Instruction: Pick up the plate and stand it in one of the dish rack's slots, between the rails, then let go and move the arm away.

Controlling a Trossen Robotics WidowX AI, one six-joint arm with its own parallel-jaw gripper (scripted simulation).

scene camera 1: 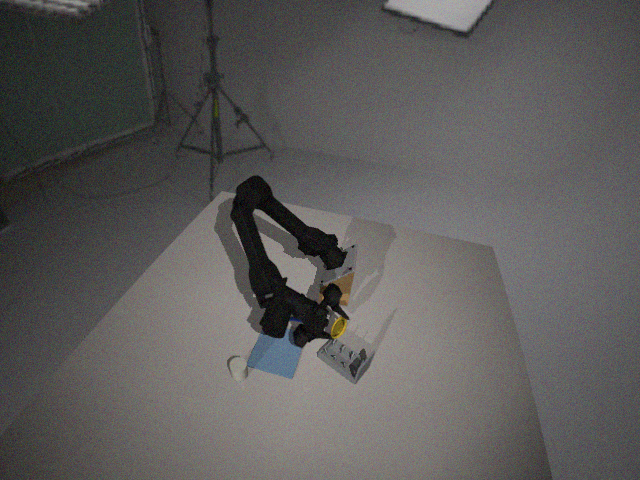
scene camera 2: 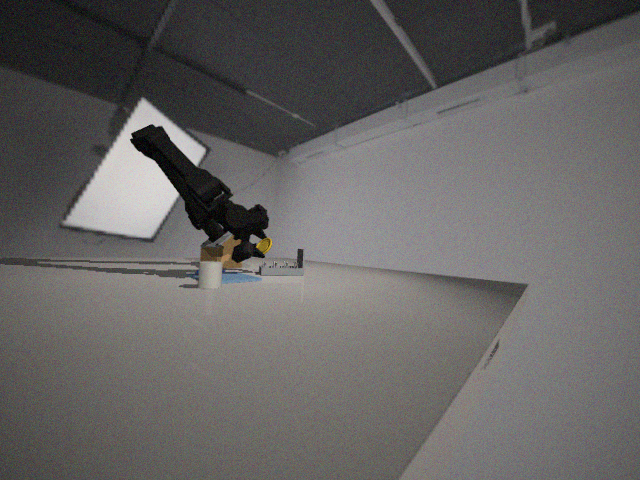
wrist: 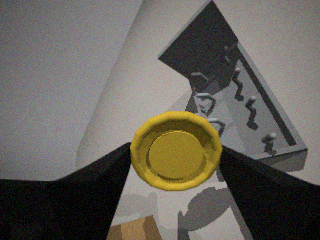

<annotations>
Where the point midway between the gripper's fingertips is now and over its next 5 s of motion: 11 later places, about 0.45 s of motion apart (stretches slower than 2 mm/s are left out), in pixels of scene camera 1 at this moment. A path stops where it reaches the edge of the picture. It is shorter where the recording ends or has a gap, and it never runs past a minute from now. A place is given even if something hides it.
The gripper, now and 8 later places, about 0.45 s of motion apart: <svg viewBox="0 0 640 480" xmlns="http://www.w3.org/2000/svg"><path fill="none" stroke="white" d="M341 328L339 332L334 335L329 335L329 337L335 340L339 346L339 346L342 328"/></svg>
</annotations>
